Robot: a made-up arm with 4 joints.
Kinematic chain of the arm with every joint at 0, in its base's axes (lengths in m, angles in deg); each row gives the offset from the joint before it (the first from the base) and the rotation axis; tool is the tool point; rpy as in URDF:
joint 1: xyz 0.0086 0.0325 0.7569 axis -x
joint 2: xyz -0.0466 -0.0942 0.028 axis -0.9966 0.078 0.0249
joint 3: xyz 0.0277 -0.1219 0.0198 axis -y
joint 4: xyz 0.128 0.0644 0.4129 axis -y
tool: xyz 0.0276 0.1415 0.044 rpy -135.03 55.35 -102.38
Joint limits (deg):
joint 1: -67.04..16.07
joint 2: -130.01..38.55
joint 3: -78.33..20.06
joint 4: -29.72..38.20
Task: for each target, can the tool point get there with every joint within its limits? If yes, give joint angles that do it. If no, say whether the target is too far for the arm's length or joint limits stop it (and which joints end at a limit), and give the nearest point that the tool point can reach.
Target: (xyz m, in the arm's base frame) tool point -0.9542 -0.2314 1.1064
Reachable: no: too far | nearest point -0.0995 -0.3768 1.1908 | short by 0.871 m
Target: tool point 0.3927 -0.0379 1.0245
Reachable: yes | joints -34.96 21.84 -36.94 6.89
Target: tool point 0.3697 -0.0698 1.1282
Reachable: yes | joints 9.63 -26.79 -38.60 30.00
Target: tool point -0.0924 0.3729 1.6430
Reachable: no: too far | nearest point -0.0378 0.1788 1.2656 | short by 0.428 m
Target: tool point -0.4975 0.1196 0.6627
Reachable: no: joint limits stop it (at a limit: joint 1, joint 2, joint 3, joint 4) | nearest point -0.1136 0.0379 0.1859 | short by 0.618 m
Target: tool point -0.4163 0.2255 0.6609
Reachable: no: joint limits stop it (at a limit: joint 1, joint 2, joint 3, joint 4) | nearest point -0.0358 0.4042 1.0312 | short by 0.560 m
